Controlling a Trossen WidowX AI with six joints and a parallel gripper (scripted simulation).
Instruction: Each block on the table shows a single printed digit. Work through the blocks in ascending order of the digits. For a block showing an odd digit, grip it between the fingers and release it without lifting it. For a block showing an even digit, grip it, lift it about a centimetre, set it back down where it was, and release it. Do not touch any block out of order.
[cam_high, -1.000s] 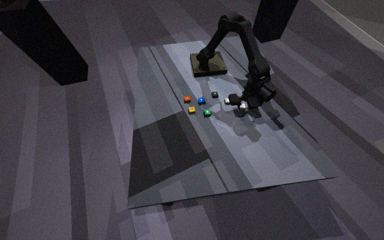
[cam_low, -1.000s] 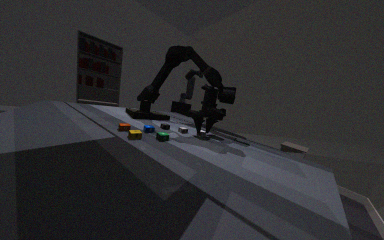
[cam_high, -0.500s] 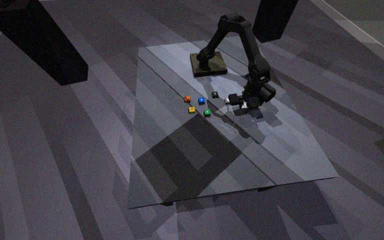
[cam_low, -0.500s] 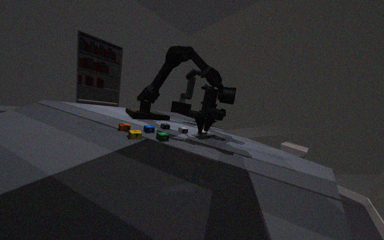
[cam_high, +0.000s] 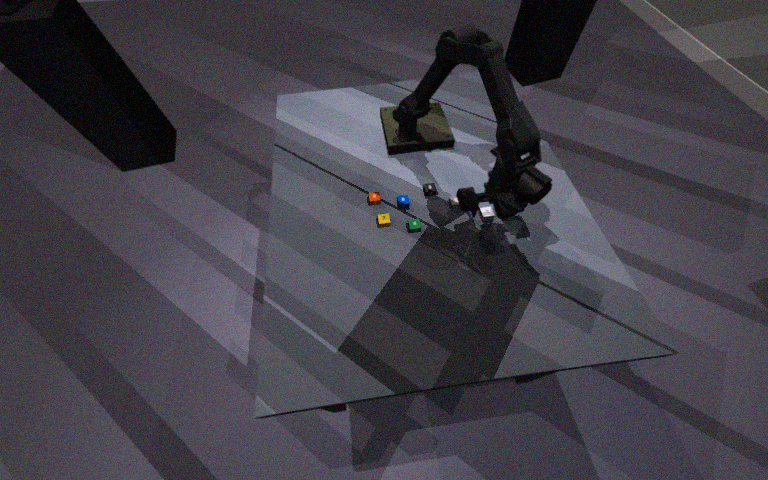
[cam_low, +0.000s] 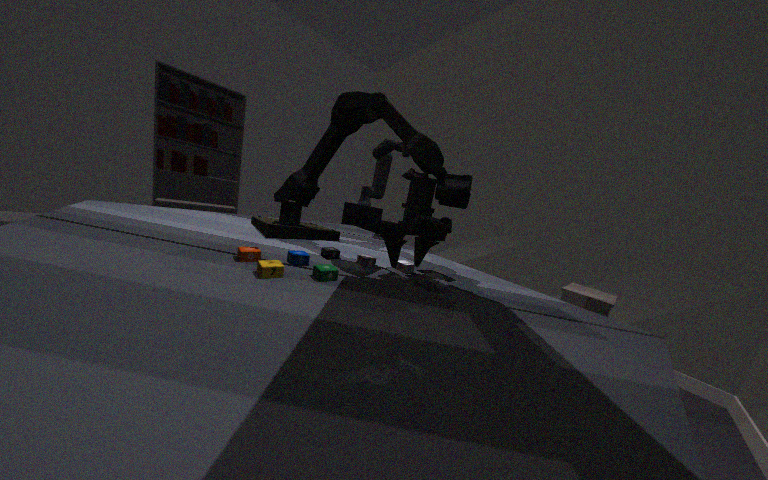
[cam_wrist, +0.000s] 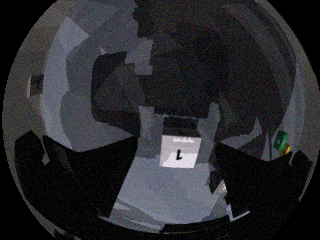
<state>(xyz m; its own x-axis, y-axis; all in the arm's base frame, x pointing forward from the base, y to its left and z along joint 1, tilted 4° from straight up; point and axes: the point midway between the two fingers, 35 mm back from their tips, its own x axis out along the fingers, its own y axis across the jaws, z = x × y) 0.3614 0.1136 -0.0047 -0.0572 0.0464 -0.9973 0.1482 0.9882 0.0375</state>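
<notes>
The white block is right at my gripper tip. The rest, counted from my gripper tip: grey block 70 mm behind, 60 mm to the right; green block 210 mm to the right, 30 mm behind; dark block 140 mm behind, 120 mm to the right.
</notes>
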